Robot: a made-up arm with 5 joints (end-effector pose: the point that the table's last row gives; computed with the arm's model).
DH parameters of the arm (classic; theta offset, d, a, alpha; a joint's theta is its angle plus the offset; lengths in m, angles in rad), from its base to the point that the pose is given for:
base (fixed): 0.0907 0 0.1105 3.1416
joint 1: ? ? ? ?
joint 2: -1.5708 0 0.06 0
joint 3: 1.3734 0 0.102 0
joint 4: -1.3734 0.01 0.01 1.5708
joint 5: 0 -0.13 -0.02 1.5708
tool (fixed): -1.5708 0.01 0 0
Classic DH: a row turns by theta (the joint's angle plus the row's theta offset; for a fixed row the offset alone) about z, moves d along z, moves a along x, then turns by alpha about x.
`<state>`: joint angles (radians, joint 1 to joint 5).
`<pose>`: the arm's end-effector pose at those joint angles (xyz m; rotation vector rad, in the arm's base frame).
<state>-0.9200 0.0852 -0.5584 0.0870 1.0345</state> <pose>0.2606 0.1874 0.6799 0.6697 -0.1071 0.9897</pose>
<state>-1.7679 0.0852 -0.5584 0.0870 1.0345</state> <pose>0.0766 0.2402 0.6799 0.7257 0.1973 1.8002</pose>
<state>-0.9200 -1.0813 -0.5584 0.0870 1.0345</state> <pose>0.0860 -0.0419 0.7567 1.1185 -1.2428 1.1243</pose>
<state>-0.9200 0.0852 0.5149 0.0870 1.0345</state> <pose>0.2621 0.1893 0.4438 0.1669 0.8454 0.6798</pose>
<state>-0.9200 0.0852 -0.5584 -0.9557 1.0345</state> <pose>0.1956 0.1021 0.7530 1.0768 -1.1176 1.1215</pose>
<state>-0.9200 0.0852 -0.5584 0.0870 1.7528</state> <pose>0.2536 0.1855 0.6939 0.0103 -0.4389 0.8706</pose>
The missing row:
joint 1: 0.0907 -0.5 0.03 1.5708
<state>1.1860 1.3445 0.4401 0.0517 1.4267</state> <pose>0.1256 -0.0583 0.2816 1.1739 1.5502 -0.9456</pose>
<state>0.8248 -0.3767 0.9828 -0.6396 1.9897</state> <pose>0.2634 -0.1622 0.5469 -0.4085 0.1416 -0.8194</pose>
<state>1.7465 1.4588 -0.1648 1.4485 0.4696</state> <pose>0.0996 -0.0035 0.3685 -1.8908 -1.2227 1.2275</pose>
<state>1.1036 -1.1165 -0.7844 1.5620 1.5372</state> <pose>0.1193 -0.0312 0.6759 -0.1570 -0.3218 -1.0868</pose>
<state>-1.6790 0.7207 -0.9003 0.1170 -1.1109</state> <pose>0.0549 0.3004 0.5829 1.9044 2.0915 0.5520</pose>
